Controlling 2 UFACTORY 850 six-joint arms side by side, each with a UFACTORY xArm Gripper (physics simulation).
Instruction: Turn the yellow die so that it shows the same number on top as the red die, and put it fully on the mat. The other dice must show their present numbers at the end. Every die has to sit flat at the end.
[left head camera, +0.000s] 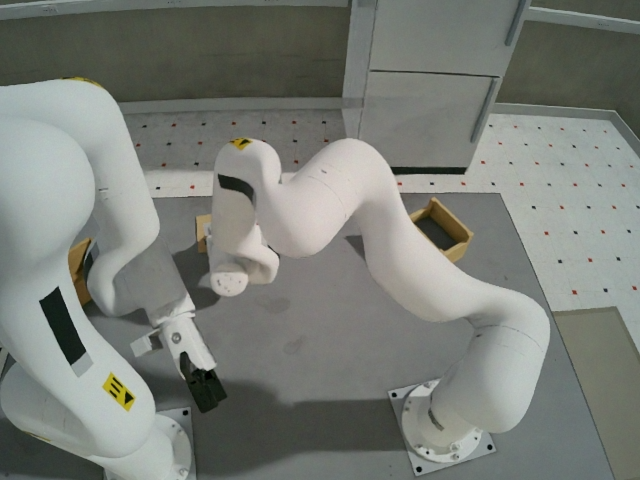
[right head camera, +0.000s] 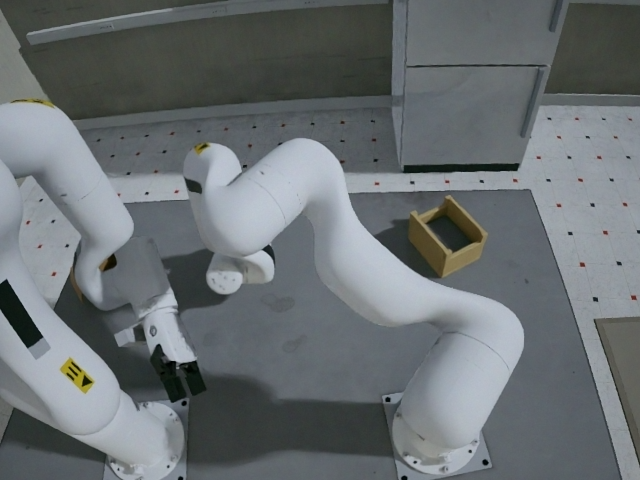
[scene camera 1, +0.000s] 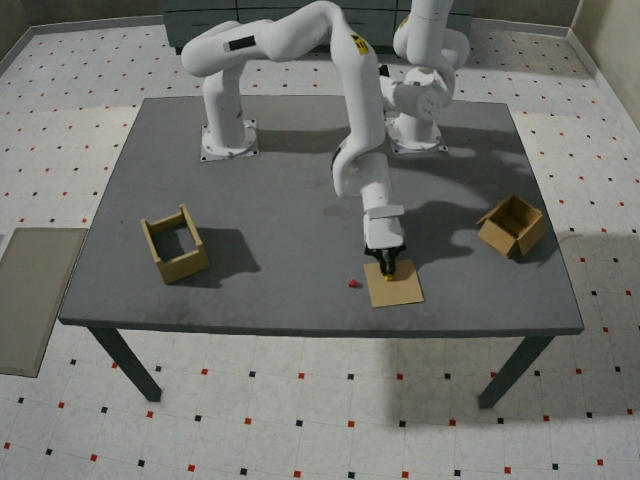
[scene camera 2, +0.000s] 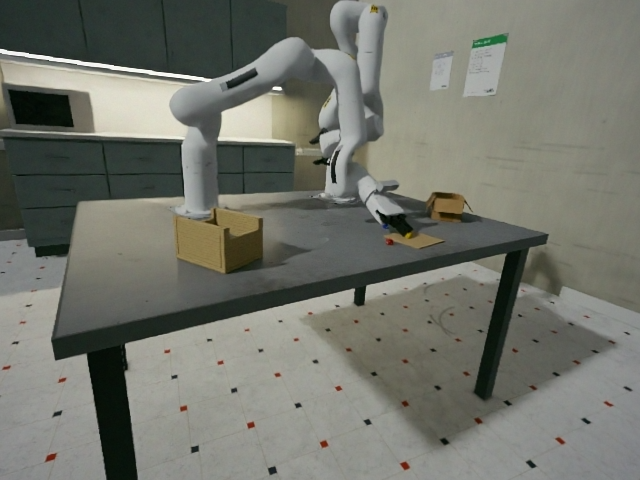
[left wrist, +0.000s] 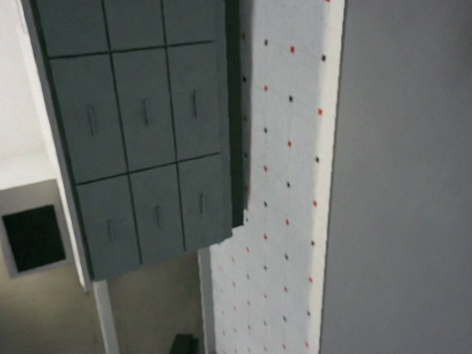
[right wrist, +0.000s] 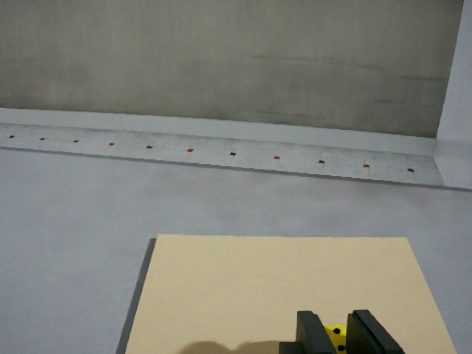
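Note:
My right gripper (scene camera 1: 387, 269) (scene camera 2: 405, 228) (right wrist: 334, 320) is shut on the yellow die (scene camera 1: 389, 277) (scene camera 2: 408, 235) (right wrist: 337, 337), low at the tan mat (left head camera: 201, 235) (scene camera 1: 395, 295) (scene camera 2: 429, 240) (right wrist: 240, 280); whether the die touches the mat is unclear. Pips show on the die's visible face in the right wrist view; its top number is unreadable. The red die (scene camera 1: 352, 283) (scene camera 2: 389, 241) lies beside the mat, its number too small to read. A blue die (scene camera 2: 385, 226) shows partly behind the right gripper. My left gripper (left head camera: 214, 401) (right head camera: 187, 394) is open and empty, near its own base.
A wooden open-topped box (right head camera: 429, 253) (scene camera 1: 187, 266) (scene camera 2: 201, 245) stands far from the mat. A cardboard box (scene camera 1: 496, 235) (scene camera 2: 447, 211) with open flaps stands on the mat's other side. The right arm reaches across the grey table (scene camera 1: 289, 304) above the mat.

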